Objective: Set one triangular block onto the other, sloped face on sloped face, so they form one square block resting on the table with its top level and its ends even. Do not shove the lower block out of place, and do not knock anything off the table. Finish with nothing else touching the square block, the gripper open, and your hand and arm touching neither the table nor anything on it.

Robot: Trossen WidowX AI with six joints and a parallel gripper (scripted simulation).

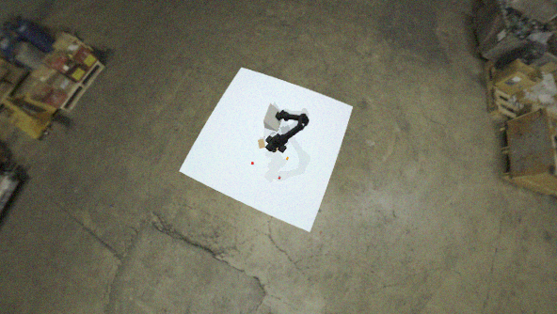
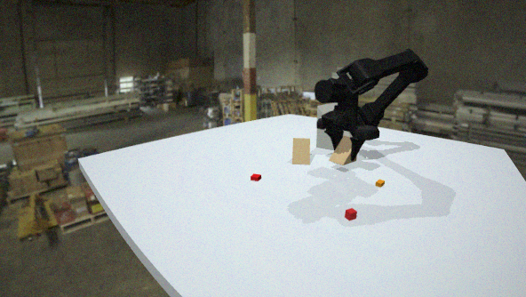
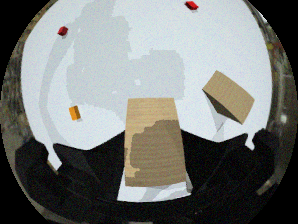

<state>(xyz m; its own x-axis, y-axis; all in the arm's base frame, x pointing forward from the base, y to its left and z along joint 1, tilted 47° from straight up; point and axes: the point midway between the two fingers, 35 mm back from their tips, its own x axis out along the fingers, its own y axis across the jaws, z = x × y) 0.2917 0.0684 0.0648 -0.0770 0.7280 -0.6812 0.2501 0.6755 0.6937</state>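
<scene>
Right now the tan triangular block is 1 cm behind my gripper tip and 1 cm above it. From my gripper tip the other things lie so: orange cube 5 cm ahead, 13 cm to the left, 3 cm below.
</scene>
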